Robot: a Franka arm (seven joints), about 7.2 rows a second.
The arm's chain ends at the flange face. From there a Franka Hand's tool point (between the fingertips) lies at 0.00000 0.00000 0.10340 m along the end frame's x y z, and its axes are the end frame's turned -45 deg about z.
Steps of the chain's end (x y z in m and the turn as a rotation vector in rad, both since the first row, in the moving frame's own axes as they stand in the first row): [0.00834, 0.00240, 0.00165, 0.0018, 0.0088, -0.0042]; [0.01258, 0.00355, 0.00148, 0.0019, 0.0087, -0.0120]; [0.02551, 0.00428, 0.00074, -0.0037, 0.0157, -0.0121]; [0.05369, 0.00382, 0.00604, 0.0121, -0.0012, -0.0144]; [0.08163, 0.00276, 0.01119, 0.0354, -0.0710, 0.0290]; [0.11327, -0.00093, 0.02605, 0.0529, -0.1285, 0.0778]
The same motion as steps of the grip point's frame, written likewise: [0.00498, 0.00810, 0.00165, -0.0049, 0.0075, -0.0042]; [0.00716, 0.01190, 0.00148, -0.0048, 0.0075, -0.0120]; [0.01590, 0.02248, 0.00073, -0.0137, 0.0085, -0.0121]; [0.03605, 0.03969, 0.00603, 0.0094, 0.0077, -0.0144]; [0.05328, 0.05186, 0.01086, 0.0752, -0.0252, 0.0290]; [0.07576, 0.06601, 0.02505, 0.1283, -0.0535, 0.0778]
